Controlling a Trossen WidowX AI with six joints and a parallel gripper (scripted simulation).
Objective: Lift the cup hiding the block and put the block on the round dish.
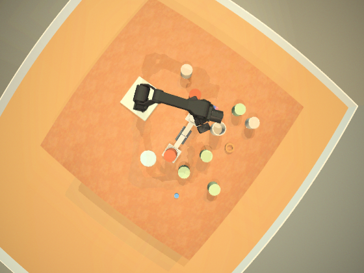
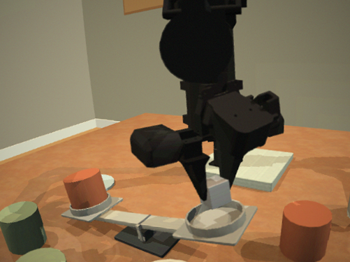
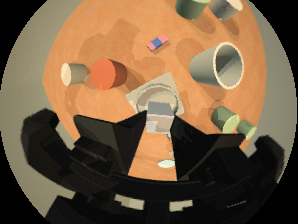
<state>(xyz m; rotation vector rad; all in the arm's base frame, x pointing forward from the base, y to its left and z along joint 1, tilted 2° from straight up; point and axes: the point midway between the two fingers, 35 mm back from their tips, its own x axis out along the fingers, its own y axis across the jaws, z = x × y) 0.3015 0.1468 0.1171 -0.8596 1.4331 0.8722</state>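
Right now the round white dish is 37 cm to the right of my gripper tip, 11 cm below it and 7 cm behind it. From my gripper tip the other things lie so: balance 12 cm to the right, 7 cm below, 1 cm ahead; beige cup 14 cm ahead, 7 cm below, 3 cm to the left; grey block 1 cm above.
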